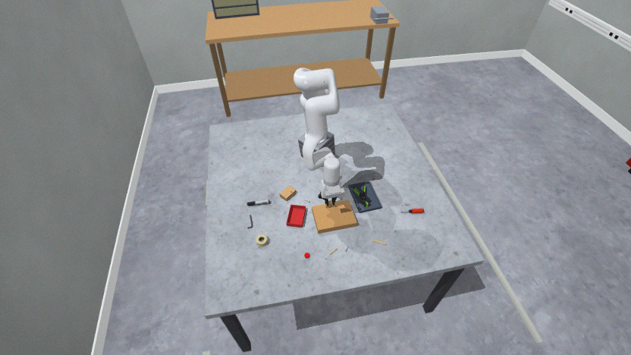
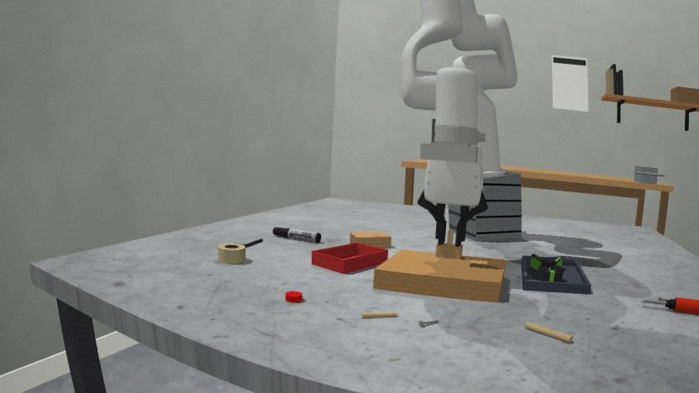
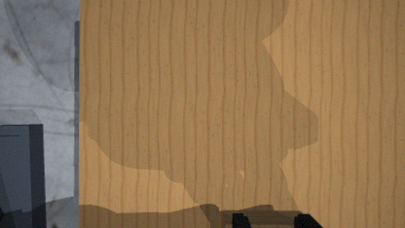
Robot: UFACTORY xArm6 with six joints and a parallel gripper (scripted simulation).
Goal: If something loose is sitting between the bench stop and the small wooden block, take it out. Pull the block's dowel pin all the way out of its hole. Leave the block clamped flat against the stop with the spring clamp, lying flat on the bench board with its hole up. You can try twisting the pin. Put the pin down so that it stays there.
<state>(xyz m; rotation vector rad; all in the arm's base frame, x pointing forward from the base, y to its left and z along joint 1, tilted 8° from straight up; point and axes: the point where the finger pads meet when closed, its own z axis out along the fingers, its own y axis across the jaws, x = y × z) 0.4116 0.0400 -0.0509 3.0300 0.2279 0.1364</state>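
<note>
Right now the dowel pin is 2 cm below my hand. Round my hand: red tray: 18 cm to the right, 7 cm below, 4 cm ahead; bench board: 5 cm below, 5 cm ahead, 1 cm to the left; wooden block: 3 cm below.
</note>
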